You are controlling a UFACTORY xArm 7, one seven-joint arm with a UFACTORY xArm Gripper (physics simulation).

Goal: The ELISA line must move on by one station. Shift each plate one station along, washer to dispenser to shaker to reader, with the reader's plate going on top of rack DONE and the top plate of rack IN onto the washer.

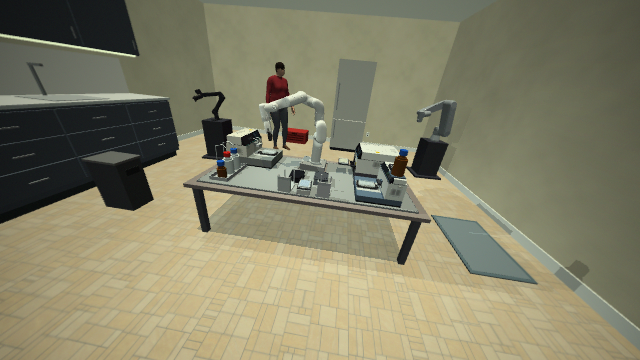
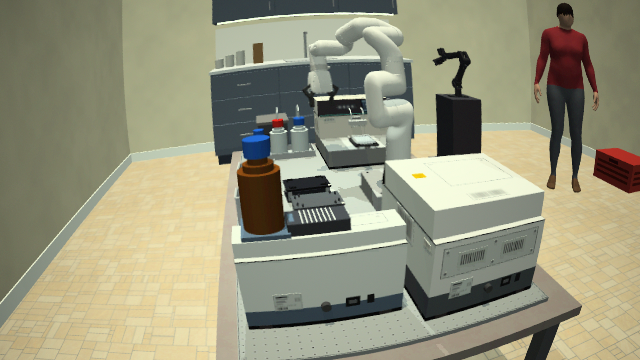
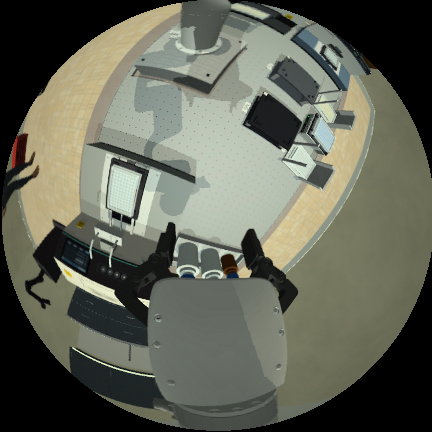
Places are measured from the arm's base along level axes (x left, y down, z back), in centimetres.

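Pixels of known places: gripper, fingertip midpoint: [image 1: 270, 139] [image 2: 322, 106] [image 3: 210, 233]; arm's base, link origin: [image 1: 315, 161] [image 3: 198, 42].
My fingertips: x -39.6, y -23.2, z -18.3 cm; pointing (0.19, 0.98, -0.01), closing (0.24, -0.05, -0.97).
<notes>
For each thing: its top centre in the pictures, then the offset to it from my fingertips. "spot": a spot on its surface instead.
- clear plate, top centre: [image 3: 120, 192] [image 2: 363, 137] [image 1: 269, 151] dz +20.1, dx -7.9, dy +17.6 cm
- bluish plate, top centre: [image 3: 325, 135] [image 1: 304, 182] dz -32.7, dx +35.5, dy +21.7 cm
- pale plate, top centre: [image 1: 343, 160] dz +14.8, dx +67.8, dy +16.8 cm
- reader, top centre: [image 2: 463, 174] [image 1: 378, 148] dz +13.0, dx +98.4, dy +1.6 cm
- black flat unit, top centre: [image 3: 276, 118] [image 2: 309, 180] [image 1: 297, 172] dz -12.2, dx +26.6, dy +23.2 cm
- large amber bottle, surface spot: [image 2: 261, 200] spot: dz -35.8, dx +106.1, dy -1.5 cm
My gripper [image 1: 269, 136] [image 2: 320, 102] [image 3: 210, 233] is open and empty, high above the left end of the table. The washer [image 2: 345, 159] [image 3: 100, 252], with tubes at its front, bears a clear plate [image 1: 268, 151] [image 2: 363, 140] [image 3: 126, 191]. A plate [image 1: 367, 184] [image 3: 330, 54] is on the dispenser [image 1: 395, 189] at the right. A bluish plate [image 1: 304, 184] [image 3: 322, 134] sits on a small device, apparently the shaker, between two racks [image 1: 284, 183] [image 1: 324, 188] [image 3: 321, 176] [image 3: 345, 120]. The rack labels are unreadable. A pale plate [image 1: 343, 161] is beside the white box, apparently the reader [image 1: 375, 151] [image 2: 470, 190].
Bottles [image 2: 278, 139] [image 3: 188, 257] stand in a tray near the washer. A black flat unit [image 2: 306, 184] [image 3: 274, 121] and a dark grey one [image 2: 317, 200] [image 3: 295, 80] lie mid-table. A large amber bottle [image 1: 399, 165] [image 2: 261, 200] stands on the dispenser. A person [image 1: 278, 90] [image 2: 566, 60] stands behind the table.
</notes>
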